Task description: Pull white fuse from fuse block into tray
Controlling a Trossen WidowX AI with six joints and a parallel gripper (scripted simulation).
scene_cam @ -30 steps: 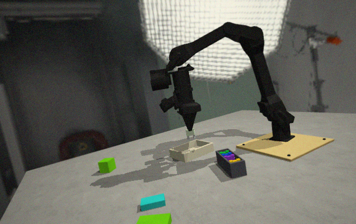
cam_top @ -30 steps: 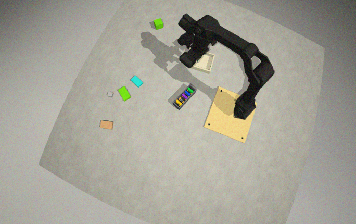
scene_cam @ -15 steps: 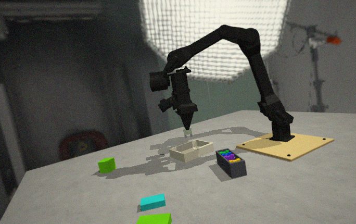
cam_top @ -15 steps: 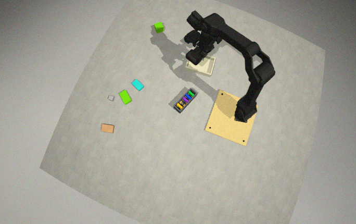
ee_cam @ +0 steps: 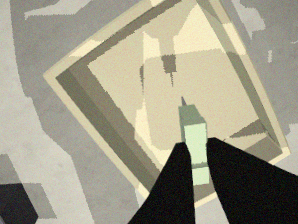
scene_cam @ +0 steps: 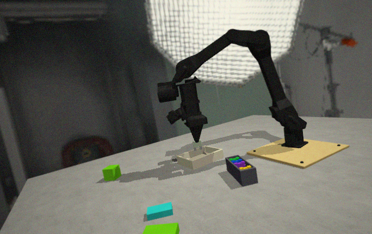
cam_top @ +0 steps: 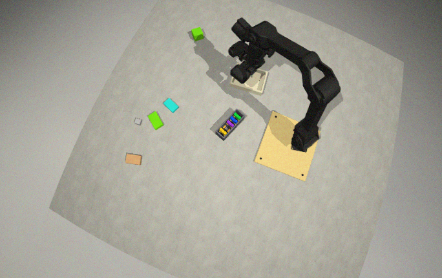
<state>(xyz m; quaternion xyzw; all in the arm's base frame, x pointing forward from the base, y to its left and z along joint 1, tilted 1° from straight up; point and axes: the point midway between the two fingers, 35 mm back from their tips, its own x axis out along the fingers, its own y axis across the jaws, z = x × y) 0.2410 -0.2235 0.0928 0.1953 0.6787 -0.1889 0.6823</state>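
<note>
Right now the white fuse is 1 cm below my gripper tip. The rest, counted from my gripper tip: cyan block (28 cm ahead, 17 cm to the left, 6 cm below); beige tray (7 cm below); green cube (25 cm ahead, 17 cm to the right, 5 cm below).
</note>
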